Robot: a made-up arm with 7 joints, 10 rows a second.
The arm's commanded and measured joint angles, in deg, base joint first. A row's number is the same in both.
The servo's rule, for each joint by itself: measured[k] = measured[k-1] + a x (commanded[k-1-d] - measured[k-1]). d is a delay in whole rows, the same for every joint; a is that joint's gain. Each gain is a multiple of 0.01, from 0.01 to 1. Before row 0 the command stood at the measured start. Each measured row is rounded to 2 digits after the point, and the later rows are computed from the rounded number. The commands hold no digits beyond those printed.
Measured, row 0:
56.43 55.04 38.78 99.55 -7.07 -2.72 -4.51
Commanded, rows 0 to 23:
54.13 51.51 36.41 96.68 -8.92 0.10 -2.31
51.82 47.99 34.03 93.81 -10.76 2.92 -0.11
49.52 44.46 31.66 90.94 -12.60 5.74 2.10
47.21 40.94 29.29 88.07 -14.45 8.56 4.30
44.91 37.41 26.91 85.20 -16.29 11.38 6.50
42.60 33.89 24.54 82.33 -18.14 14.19 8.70
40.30 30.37 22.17 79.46 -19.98 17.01 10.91
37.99 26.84 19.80 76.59 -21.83 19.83 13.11
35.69 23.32 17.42 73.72 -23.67 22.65 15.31
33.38 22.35 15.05 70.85 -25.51 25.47 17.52
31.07 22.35 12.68 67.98 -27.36 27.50 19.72
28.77 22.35 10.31 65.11 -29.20 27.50 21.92
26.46 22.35 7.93 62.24 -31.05 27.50 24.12
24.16 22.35 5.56 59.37 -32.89 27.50 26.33
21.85 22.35 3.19 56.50 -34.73 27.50 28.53
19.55 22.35 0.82 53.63 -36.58 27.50 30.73
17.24 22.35 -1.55 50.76 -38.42 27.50 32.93
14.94 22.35 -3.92 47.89 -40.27 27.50 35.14
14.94 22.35 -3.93 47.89 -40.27 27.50 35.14
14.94 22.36 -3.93 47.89 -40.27 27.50 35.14
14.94 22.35 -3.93 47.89 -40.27 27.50 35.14
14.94 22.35 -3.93 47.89 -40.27 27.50 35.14
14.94 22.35 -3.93 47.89 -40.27 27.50 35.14
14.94 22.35 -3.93 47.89 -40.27 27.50 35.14
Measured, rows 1 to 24:
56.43 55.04 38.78 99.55 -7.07 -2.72 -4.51
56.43 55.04 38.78 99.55 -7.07 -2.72 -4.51
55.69 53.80 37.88 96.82 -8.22 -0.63 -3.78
54.45 51.77 36.42 93.96 -9.79 2.00 -2.57
52.87 49.21 34.61 91.09 -11.53 4.77 -1.03
51.06 46.32 32.59 88.22 -13.34 7.57 0.73
49.09 43.20 30.43 85.35 -15.17 10.39 2.63
47.01 39.94 28.19 82.48 -17.01 13.20 4.63
44.86 36.59 25.90 79.61 -18.85 16.02 6.70
42.66 33.18 23.58 76.74 -20.70 18.84 8.82
40.43 29.73 21.24 73.87 -22.54 21.66 10.96
38.17 27.15 18.89 71.00 -24.38 24.48 13.12
35.90 25.47 16.53 68.13 -26.23 26.71 15.30
33.62 24.38 14.17 65.26 -28.07 27.29 17.48
31.33 23.67 11.80 62.39 -29.92 27.45 19.67
29.04 23.21 9.43 59.52 -31.76 27.49 21.87
26.74 22.91 7.06 56.65 -33.60 27.50 24.07
24.44 22.71 4.69 53.78 -35.45 27.50 26.27
22.14 22.58 2.32 50.91 -37.29 27.50 28.47
19.84 22.50 -0.05 48.04 -39.14 27.50 30.67
18.27 22.45 -1.52 47.90 -39.84 27.50 32.15
17.20 22.42 -2.44 47.89 -40.11 27.50 33.14
16.48 22.40 -3.01 47.89 -40.21 27.50 33.80
15.99 22.38 -3.36 47.89 -40.25 27.50 34.24
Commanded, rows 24 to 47:
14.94 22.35 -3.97 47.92 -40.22 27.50 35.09
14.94 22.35 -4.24 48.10 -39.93 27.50 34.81
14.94 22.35 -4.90 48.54 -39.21 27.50 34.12
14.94 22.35 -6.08 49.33 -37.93 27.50 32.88
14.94 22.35 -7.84 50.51 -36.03 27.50 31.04
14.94 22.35 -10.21 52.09 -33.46 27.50 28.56
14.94 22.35 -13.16 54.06 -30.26 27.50 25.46
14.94 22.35 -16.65 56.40 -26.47 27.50 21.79
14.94 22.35 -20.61 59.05 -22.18 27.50 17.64
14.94 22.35 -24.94 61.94 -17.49 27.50 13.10
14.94 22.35 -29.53 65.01 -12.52 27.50 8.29
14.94 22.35 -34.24 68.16 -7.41 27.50 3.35
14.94 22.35 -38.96 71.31 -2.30 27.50 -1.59
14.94 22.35 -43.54 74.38 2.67 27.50 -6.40
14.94 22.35 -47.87 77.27 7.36 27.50 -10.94
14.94 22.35 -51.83 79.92 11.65 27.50 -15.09
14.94 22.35 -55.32 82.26 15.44 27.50 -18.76
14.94 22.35 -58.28 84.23 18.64 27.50 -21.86
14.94 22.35 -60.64 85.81 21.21 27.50 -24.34
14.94 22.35 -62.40 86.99 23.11 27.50 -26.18
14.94 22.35 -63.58 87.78 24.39 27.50 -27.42
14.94 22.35 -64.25 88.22 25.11 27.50 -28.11
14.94 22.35 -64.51 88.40 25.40 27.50 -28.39
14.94 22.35 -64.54 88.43 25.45 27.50 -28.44
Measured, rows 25 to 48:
15.65 22.37 -3.58 47.89 -40.26 27.50 34.54
15.42 22.36 -3.71 47.89 -40.27 27.50 34.74
15.27 22.36 -3.81 47.92 -40.24 27.50 34.86
15.16 22.36 -3.97 48.09 -40.05 27.50 34.84
15.09 22.36 -4.32 48.52 -39.53 27.50 34.60
15.04 22.36 -4.99 49.29 -38.54 27.50 34.03
15.01 22.36 -6.07 50.45 -36.98 27.50 33.04
14.99 22.36 -7.64 52.01 -34.80 27.50 31.56
14.97 22.36 -9.74 53.96 -31.99 27.50 29.55
14.96 22.36 -12.37 56.28 -28.57 27.50 26.99
14.95 22.36 -15.50 58.91 -24.61 27.50 23.90
14.95 22.36 -19.09 61.79 -20.20 27.50 20.34
14.95 22.36 -23.06 64.85 -15.44 27.50 16.36
14.95 22.36 -27.31 67.99 -10.46 27.50 12.07
14.95 22.36 -31.74 71.14 -5.40 27.50 7.56
14.95 22.36 -36.22 74.22 -0.40 27.50 2.95
14.95 22.36 -40.65 77.12 4.41 27.50 -1.63
14.95 22.36 -44.90 79.78 8.90 27.50 -6.07
14.95 22.36 -48.86 82.14 12.95 27.50 -10.26
14.95 22.36 -52.44 84.13 16.48 27.50 -14.09
14.95 22.36 -55.56 85.73 19.41 27.50 -17.47
14.95 22.36 -58.16 86.93 21.70 27.50 -20.34
14.95 22.36 -60.22 87.74 23.37 27.50 -22.68
14.95 22.36 -61.75 88.20 24.45 27.50 -24.47

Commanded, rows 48 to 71:
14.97 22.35 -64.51 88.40 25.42 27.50 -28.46
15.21 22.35 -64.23 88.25 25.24 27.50 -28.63
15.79 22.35 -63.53 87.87 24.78 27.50 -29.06
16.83 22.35 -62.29 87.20 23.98 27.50 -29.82
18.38 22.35 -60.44 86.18 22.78 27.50 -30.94
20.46 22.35 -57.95 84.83 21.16 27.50 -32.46
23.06 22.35 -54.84 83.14 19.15 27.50 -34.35
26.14 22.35 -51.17 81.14 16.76 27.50 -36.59
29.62 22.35 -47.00 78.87 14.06 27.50 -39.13
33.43 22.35 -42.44 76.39 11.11 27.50 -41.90
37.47 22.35 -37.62 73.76 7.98 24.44 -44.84
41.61 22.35 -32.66 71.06 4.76 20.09 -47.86
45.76 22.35 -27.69 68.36 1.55 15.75 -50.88
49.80 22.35 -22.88 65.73 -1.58 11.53 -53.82
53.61 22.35 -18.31 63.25 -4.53 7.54 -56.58
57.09 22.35 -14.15 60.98 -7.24 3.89 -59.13
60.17 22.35 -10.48 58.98 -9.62 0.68 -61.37
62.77 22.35 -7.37 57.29 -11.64 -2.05 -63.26
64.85 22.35 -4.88 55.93 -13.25 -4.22 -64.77
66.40 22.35 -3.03 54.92 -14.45 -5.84 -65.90
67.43 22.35 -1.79 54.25 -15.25 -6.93 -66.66
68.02 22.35 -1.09 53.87 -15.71 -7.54 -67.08
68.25 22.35 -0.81 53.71 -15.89 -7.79 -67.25
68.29 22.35 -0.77 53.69 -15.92 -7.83 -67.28
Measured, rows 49 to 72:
14.95 22.36 -62.80 88.39 25.04 27.50 -25.76
14.95 22.36 -63.46 88.43 25.29 27.50 -26.64
14.96 22.36 -63.86 88.40 25.37 27.50 -27.24
15.04 22.36 -64.00 88.26 25.29 27.50 -27.70
15.28 22.36 -63.82 87.89 24.97 27.50 -28.15
15.78 22.36 -63.24 87.23 24.36 27.50 -28.70
16.61 22.36 -62.18 86.23 23.38 27.50 -29.44
17.84 22.36 -60.57 84.90 22.00 27.50 -30.44
19.51 22.36 -58.39 83.23 20.23 27.50 -31.73
21.63 22.36 -55.65 81.24 18.08 27.50 -33.33
24.19 22.36 -52.36 78.99 15.59 27.50 -35.24
27.15 22.36 -48.59 76.52 12.81 27.50 -37.44
30.45 22.36 -44.42 73.90 9.82 25.24 -39.88
34.02 22.36 -39.95 71.20 6.68 21.43 -42.51
37.78 22.36 -35.29 68.50 3.50 17.23 -45.27
41.63 22.36 -30.57 65.87 0.35 13.01 -48.09
45.46 22.36 -25.91 63.38 -2.68 8.96 -50.89
49.18 22.36 -21.44 61.10 -5.51 5.21 -53.61
52.70 22.36 -17.28 59.09 -8.06 1.86 -56.17
55.92 22.36 -13.51 57.38 -10.28 -1.03 -58.51
58.78 22.36 -10.23 56.00 -12.12 -3.39 -60.58
61.22 22.36 -7.49 54.97 -13.56 -5.20 -62.34
63.21 22.36 -5.32 54.29 -14.61 -6.48 -63.77
64.75 22.36 -3.71 53.89 -15.29 -7.26 -64.86

